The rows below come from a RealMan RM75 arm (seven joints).
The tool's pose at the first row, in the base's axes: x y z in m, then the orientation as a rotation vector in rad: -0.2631 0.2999 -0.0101 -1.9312 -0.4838 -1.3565
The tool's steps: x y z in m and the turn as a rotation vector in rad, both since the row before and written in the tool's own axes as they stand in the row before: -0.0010 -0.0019 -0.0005 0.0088 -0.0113 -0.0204; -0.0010 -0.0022 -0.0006 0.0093 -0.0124 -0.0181; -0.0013 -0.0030 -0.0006 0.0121 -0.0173 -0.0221; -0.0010 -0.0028 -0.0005 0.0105 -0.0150 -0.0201; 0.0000 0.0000 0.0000 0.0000 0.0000 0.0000; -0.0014 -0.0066 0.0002 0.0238 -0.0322 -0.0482; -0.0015 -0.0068 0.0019 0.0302 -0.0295 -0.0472
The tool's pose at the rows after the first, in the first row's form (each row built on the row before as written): -0.2651 0.3009 -0.0103 -1.9326 -0.5154 -1.3548; -0.2673 0.3020 -0.0104 -1.9343 -0.5455 -1.3503; -0.2702 0.3036 -0.0106 -1.9371 -0.5837 -1.3422; -0.2728 0.3051 -0.0106 -1.9392 -0.6178 -1.3355; -0.2728 0.3051 -0.0106 -1.9392 -0.6178 -1.3355; -0.2779 0.3095 -0.0102 -1.9412 -0.6971 -1.3227; -0.2824 0.3152 -0.0105 -1.9345 -0.7774 -1.3068
